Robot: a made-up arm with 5 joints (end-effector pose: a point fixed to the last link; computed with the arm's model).
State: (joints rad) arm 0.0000 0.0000 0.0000 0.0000 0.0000
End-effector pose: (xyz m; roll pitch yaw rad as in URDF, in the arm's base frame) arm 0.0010 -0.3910 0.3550 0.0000 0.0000 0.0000
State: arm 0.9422 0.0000 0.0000 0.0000 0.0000
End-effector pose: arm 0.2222 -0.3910 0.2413 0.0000 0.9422 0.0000
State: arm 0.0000 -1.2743 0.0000 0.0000 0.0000
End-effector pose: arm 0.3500 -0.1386 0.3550 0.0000 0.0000 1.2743
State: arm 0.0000 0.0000 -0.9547 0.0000 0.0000
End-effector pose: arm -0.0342 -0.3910 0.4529 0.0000 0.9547 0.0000
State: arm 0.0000 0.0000 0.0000 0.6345 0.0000
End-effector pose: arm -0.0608 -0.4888 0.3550 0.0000 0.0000 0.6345
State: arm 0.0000 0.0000 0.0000 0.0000 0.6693
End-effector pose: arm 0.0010 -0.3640 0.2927 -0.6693 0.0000 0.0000
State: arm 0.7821 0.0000 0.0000 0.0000 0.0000
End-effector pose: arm 0.1938 -0.3910 0.2747 0.0000 0.7821 0.0000
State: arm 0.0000 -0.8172 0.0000 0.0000 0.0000
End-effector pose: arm 0.2662 -0.2796 0.3550 0.0000 0.0000 0.8172
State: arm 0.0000 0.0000 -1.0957 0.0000 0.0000
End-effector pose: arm -0.0310 -0.3910 0.4685 0.0000 1.0957 0.0000
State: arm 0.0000 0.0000 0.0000 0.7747 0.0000
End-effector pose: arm -0.0654 -0.5143 0.3550 0.0000 0.0000 0.7747
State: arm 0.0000 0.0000 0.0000 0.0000 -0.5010
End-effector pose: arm 0.0010 -0.4340 0.3829 0.5010 0.0000 0.0000
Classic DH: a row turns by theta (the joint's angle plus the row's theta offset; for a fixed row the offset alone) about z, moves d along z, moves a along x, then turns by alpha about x. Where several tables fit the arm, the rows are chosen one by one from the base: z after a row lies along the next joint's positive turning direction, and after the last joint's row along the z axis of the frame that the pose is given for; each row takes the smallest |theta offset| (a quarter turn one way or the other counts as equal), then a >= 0, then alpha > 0; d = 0 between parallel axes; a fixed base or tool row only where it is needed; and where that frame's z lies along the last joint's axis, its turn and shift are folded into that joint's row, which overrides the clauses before.
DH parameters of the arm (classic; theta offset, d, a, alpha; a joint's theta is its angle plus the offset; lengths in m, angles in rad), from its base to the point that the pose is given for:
base (fixed): 0 0.081 0 -1.5708
joint 1: 0 -0.029 0.005 -1.5708
joint 2: 0 -0.357 0.073 -1.5708
joint 3: 0 0.505 0.041 -1.5708
joint 4: 1.5708 -0.153 0.067 -1.5708
joint 5: 0 0.118 0.076 1.5708
tool (fixed): -1.5708 0.07 0 0

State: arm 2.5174 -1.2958 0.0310 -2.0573 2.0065
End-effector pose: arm -0.3460 0.1036 -0.3054 1.6207 0.4239 -2.2832
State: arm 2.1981 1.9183 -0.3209 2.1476 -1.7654
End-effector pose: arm 0.5448 0.0260 0.4369 -1.4624 1.0795 2.7012
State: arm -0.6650 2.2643 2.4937 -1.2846 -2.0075
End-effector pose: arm -0.5861 0.1056 0.1752 -2.2930 0.2345 2.2000
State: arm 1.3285 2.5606 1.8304 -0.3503 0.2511
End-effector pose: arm 0.2818 0.1378 0.4771 -2.8656 -0.2065 0.4426
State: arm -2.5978 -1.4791 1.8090 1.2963 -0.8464
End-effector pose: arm -0.6908 0.0493 0.1285 2.1891 0.8101 0.0355
